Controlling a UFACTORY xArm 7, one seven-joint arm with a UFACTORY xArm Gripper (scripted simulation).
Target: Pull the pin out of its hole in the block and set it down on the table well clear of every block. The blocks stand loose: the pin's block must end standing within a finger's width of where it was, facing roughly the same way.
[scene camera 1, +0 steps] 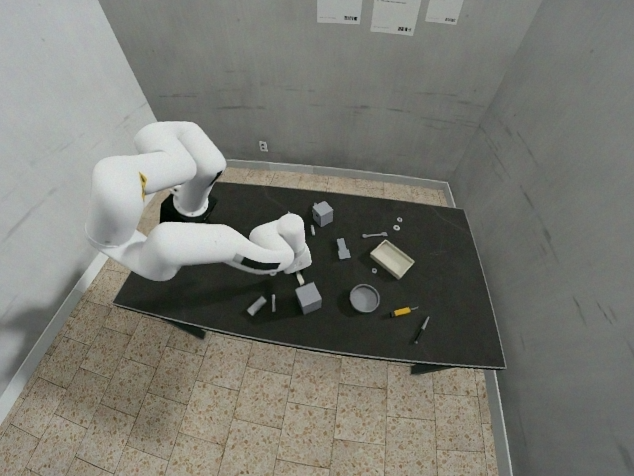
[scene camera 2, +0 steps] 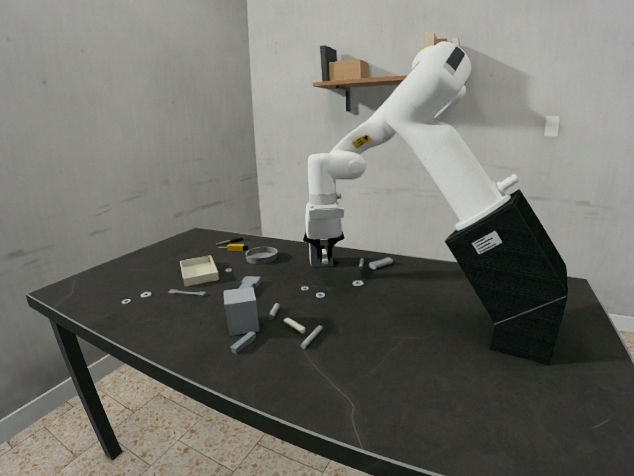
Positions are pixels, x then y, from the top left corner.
Scene:
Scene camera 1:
cream tray: 386,253
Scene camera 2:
my gripper: 324,260
grey block: 240,304
cream tray: 198,270

